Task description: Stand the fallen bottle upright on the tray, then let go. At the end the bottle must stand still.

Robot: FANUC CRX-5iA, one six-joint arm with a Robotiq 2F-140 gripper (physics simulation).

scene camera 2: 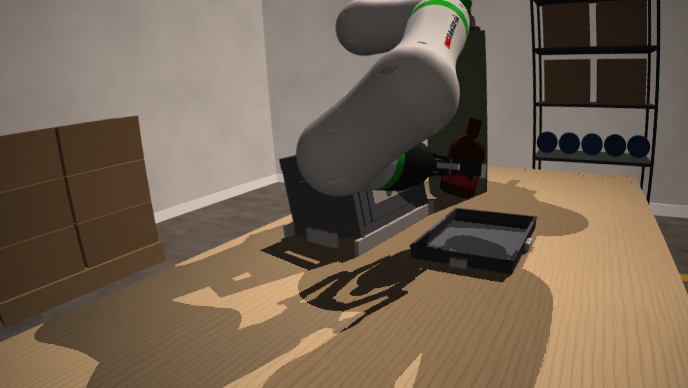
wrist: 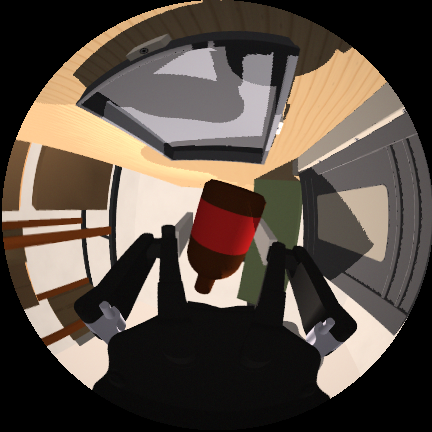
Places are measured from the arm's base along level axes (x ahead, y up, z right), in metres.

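Pixels of known places: gripper, between the fingertips: (wrist: 223, 224).
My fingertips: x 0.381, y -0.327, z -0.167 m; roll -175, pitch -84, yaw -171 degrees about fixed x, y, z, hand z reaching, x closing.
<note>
Behind a point stands the place of what it marks.
The brown bottle with a red label (scene camera 2: 465, 148) @(y -0.278, x 0.417, z -0.182 m) (wrist: 226, 227) @(y -0.330, x 0.429, z -0.160 m) is held in the air, neck up and leaning a little to the right in the scene view. My gripper (scene camera 2: 467, 167) @(y -0.327, x 0.381, z -0.167 m) (wrist: 223, 224) @(y -0.327, x 0.381, z -0.167 m) is shut on the bottle, one finger pad at each side of its body. In the scene view the fingers cover part of the bottle. The black-walled tray with a grey floor (scene camera 2: 485, 265) @(y -0.457, x 0.533, z -0.264 m) (wrist: 220, 153) @(y -0.453, x 0.291, z -0.195 m) lies on the table, nearer to the scene camera than the bottle. The bottle is apart from the tray.
The robot's dark base (scene camera 2: 325, 205) stands on the wooden table (scene camera 2: 600, 300) @(y -0.465, x 0.567, z -0.460 m) left of the tray. A dark green panel (scene camera 2: 475, 75) @(y -0.130, x 0.045, z -0.082 m) (wrist: 280, 200) @(y -0.395, x 0.072, z -0.014 m) stands behind the bottle. A shelf rack (scene camera 2: 595, 50) is at the back right, and stacked brown boxes (scene camera 2: 110, 190) are at the left.
</note>
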